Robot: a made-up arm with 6 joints.
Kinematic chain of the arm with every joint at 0, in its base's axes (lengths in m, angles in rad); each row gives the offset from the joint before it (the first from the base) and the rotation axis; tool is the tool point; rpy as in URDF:
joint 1: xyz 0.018 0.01 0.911 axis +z
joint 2: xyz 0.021 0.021 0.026 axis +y
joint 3: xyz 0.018 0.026 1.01 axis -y
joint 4: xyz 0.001 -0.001 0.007 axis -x
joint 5: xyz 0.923 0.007 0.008 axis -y
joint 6: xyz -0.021 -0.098 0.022 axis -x
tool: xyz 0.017 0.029 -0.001 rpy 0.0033 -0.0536 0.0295
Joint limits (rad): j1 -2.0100..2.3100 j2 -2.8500..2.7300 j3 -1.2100..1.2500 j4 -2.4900..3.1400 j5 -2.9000..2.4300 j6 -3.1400..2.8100
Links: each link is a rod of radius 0.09 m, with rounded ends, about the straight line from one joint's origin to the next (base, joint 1, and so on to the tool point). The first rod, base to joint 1, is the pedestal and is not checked.
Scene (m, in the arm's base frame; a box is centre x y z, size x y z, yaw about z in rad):
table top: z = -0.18
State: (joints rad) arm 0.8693 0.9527 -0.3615 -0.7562 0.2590 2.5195
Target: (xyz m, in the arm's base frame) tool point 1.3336 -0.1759 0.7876
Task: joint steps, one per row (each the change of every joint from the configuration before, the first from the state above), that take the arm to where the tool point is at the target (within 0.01 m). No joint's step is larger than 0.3 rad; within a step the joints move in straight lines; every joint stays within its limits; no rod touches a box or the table.
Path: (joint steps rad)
1: -0.2426 -0.0145 0.0824 0.0200 -0.0014 0.0054
2: -0.2425 -0.0146 0.0823 0.0200 -0.0013 0.0054
3: -0.2426 -0.0145 0.0824 0.0200 -0.0014 0.0054
4: -0.2426 -0.0145 0.0823 0.0201 -0.0013 0.0054

